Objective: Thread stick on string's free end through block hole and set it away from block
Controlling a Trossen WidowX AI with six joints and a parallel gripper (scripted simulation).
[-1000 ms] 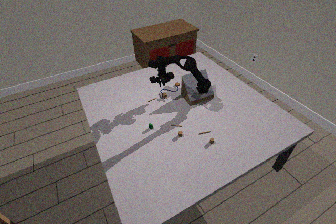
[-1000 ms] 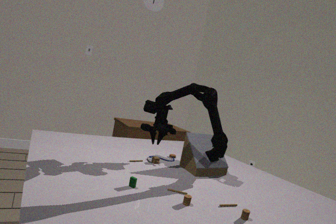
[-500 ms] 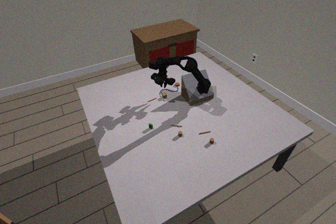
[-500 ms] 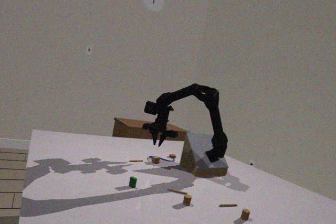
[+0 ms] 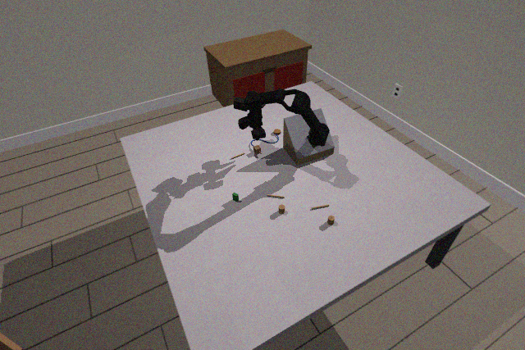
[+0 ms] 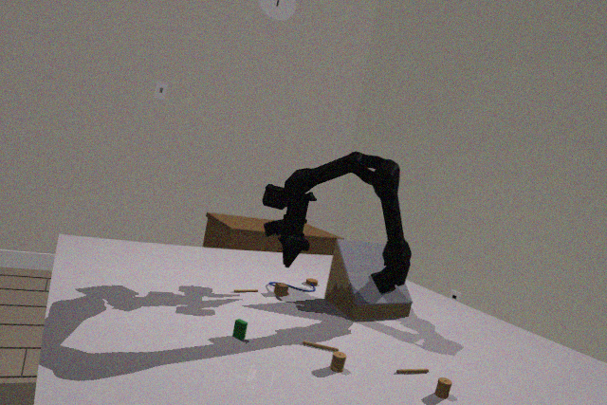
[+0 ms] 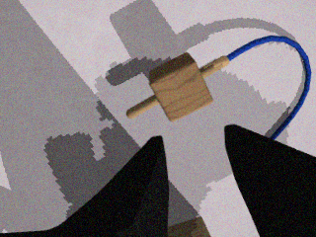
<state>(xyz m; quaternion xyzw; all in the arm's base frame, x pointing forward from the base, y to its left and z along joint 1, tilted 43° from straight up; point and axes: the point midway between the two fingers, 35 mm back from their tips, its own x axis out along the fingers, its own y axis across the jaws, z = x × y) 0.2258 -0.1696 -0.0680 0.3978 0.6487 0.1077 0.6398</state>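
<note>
Right now my gripper tip is 7 cm above the wooden block. Also, from my gripper tip: green cube (25 cm ahead, 23 cm to the left, 7 cm below); then round wooden button (18 cm behind, 8 cm to the right, 8 cm below).
</note>
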